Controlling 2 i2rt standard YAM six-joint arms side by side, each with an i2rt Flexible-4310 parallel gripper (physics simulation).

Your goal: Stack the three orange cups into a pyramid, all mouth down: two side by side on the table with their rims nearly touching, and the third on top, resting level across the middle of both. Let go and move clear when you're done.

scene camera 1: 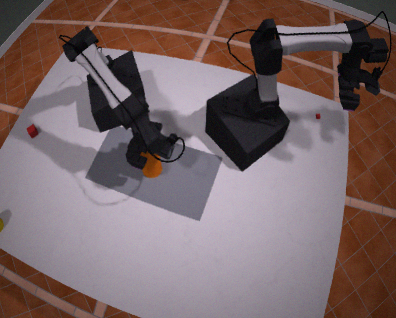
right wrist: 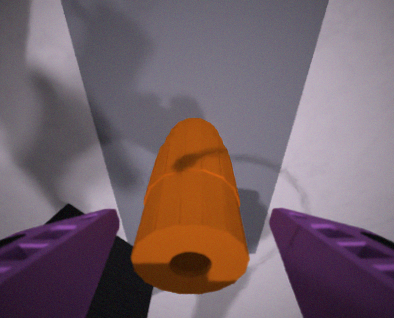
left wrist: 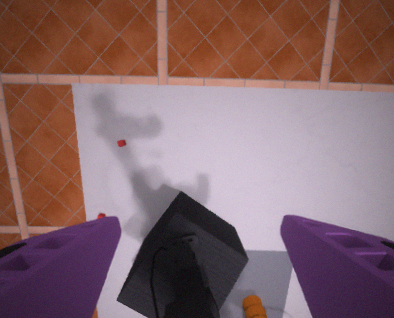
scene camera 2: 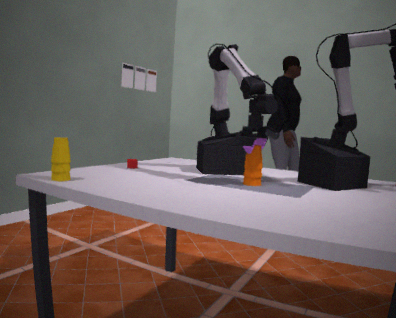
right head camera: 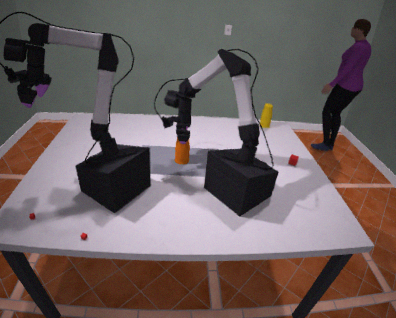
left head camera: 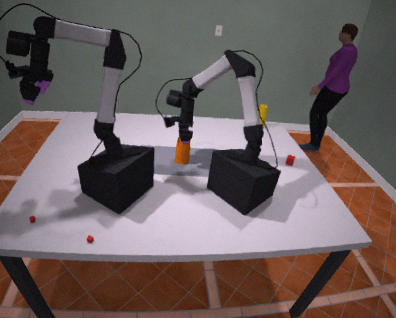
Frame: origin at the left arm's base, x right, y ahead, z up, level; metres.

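Seen in the pictures: left gripper, fingertip midpoint: [scene camera 1: 345,98] [left wrist: 200,223] [right head camera: 34,102] [left head camera: 36,99]; right gripper, fingertip midpoint: [scene camera 1: 147,152] [right wrist: 194,215] [scene camera 2: 253,152] [right head camera: 183,139] [left head camera: 184,139]; left arm's base at its link origin: [scene camera 1: 250,110] [left wrist: 187,279] [scene camera 2: 335,146] [right head camera: 112,156] [left head camera: 115,156]; right arm's base at its link origin: [scene camera 2: 222,137] [right head camera: 244,161] [left head camera: 248,161].
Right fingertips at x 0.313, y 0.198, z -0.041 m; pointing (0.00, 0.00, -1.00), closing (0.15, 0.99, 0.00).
Offsets run from my right fingertips to a thing's top centre. Level surfaces: height alone.
The orange cups {dx -0.004, dy +0.002, dz -0.003 m} [left head camera: 182,153] [right head camera: 182,154] [scene camera 1: 152,168] [scene camera 2: 253,169] [left wrist: 254,306] [right wrist: 192,205] stand mouth down, nested in one upright column on the grey mat {dz -0.122 m} [scene camera 1: 200,190] [right wrist: 200,65]. Seams show between them; how far each sits inside another is hidden. My right gripper [left head camera: 185,142] [right head camera: 183,141] [scene camera 2: 255,146] [right wrist: 194,215] points down at the column's top. Its fingers stand open on either side, with gaps to the orange wall in the right wrist view. My left gripper [left head camera: 37,94] [right head camera: 35,97] [left wrist: 200,223] is open and empty, high at the far left of the head views.
A yellow cup stack {dx +0.607, dy +0.379, dz +0.029 m} [left head camera: 263,115] [right head camera: 266,116] [scene camera 2: 61,160] stands near the table's far edge. A red cube {dx +0.592, dy -0.067, dz -0.082 m} [left head camera: 290,160] [scene camera 1: 32,131] [scene camera 2: 132,163] lies beyond the right arm's base. Two small red cubes {dx -0.631, dy -0.361, dz -0.106 m} [left head camera: 32,219] {dx -0.408, dy -0.467, dz -0.106 m} [left head camera: 90,239] lie behind the left base. The black bases flank the mat.
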